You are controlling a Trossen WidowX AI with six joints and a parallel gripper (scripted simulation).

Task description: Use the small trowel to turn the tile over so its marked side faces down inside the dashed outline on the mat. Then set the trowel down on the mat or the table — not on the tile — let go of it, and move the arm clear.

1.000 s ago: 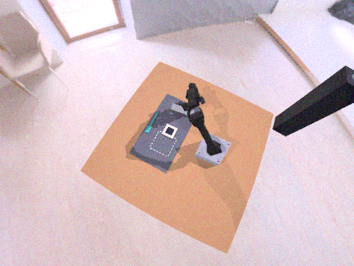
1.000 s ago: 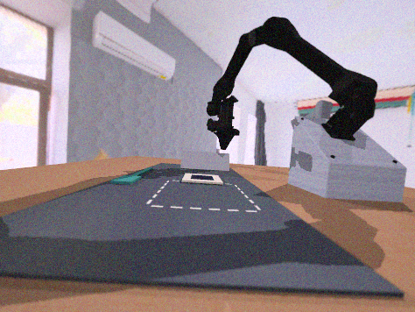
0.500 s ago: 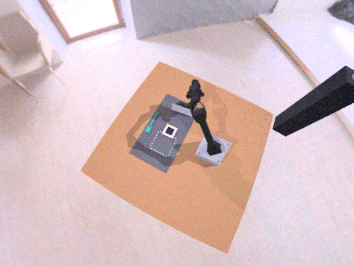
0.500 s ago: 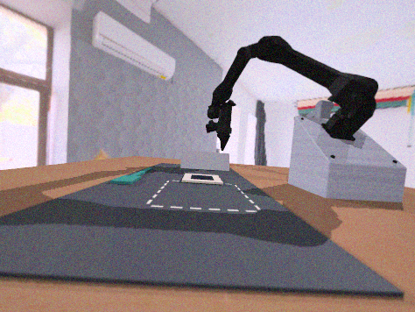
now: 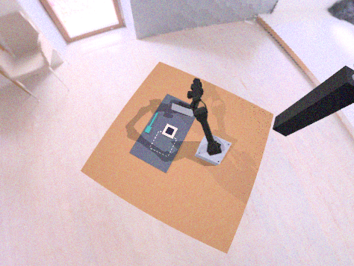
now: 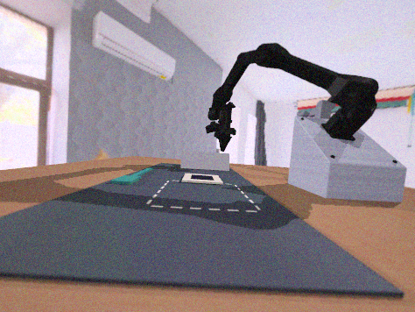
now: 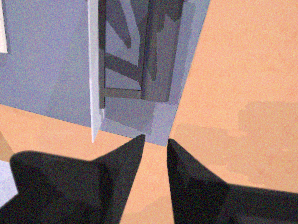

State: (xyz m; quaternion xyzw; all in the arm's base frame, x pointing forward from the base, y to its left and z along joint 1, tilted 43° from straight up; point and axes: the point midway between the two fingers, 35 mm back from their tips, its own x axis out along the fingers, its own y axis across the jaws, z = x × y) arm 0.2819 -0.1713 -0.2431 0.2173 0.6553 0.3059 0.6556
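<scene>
My gripper tip is now 10 cm short of the small trowel, 5 cm to the right of it and 5 cm above it. From my gripper tip the other things lie so: dark mat 30 cm to the left, 12 cm ahead, 10 cm below; then white tile 30 cm to the left, 8 cm below, 8 cm ahead; then teal trowel 32 cm to the left, 25 cm ahead, 8 cm below.
</scene>
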